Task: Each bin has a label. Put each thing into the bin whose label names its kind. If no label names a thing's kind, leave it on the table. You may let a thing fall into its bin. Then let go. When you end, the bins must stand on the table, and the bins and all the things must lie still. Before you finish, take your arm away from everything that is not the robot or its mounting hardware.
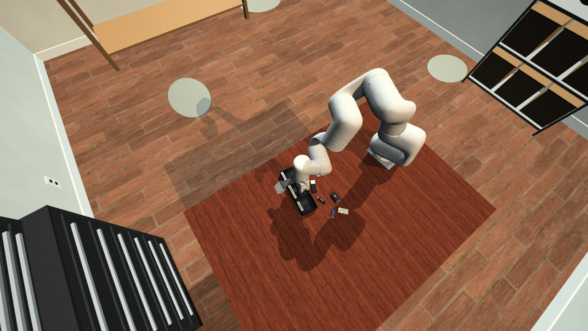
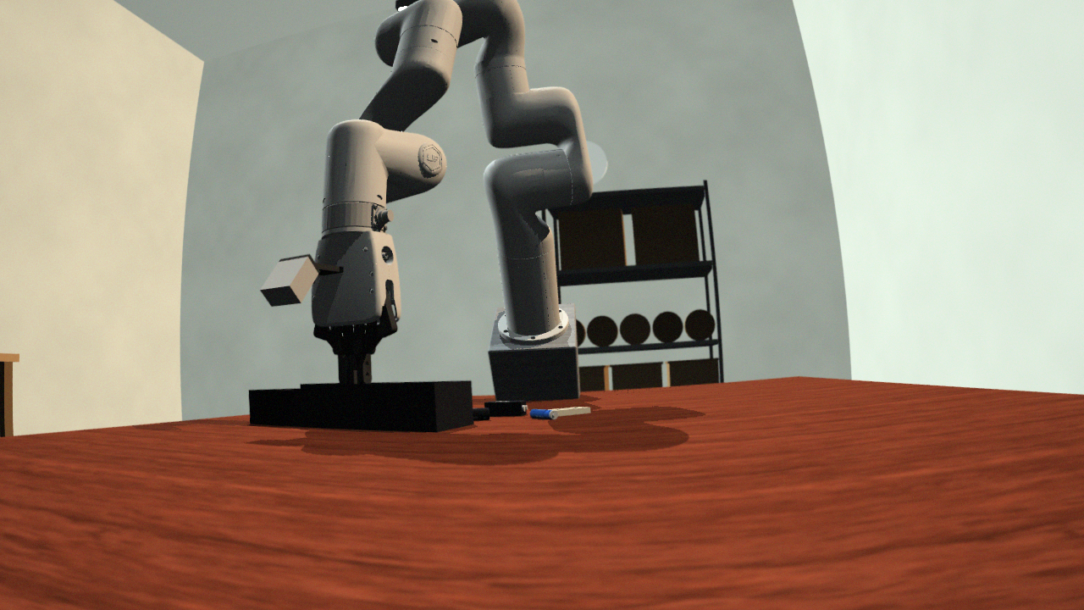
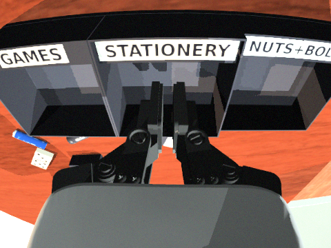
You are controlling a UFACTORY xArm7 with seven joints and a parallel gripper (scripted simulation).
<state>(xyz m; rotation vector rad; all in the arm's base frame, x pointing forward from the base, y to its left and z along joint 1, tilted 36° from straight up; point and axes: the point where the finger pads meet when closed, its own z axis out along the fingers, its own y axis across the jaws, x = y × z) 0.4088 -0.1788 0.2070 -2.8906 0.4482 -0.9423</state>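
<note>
The black bin row lies 4 cm below my hand and 1 cm ahead of it. From my hand the other things lie so: nut 14 cm behind, 5 cm below, 1 cm to the left; then black cylindrical battery 12 cm to the left, 5 cm below, 5 cm behind; then black boxy battery 17 cm to the left, 11 cm behind, 5 cm below.
</note>
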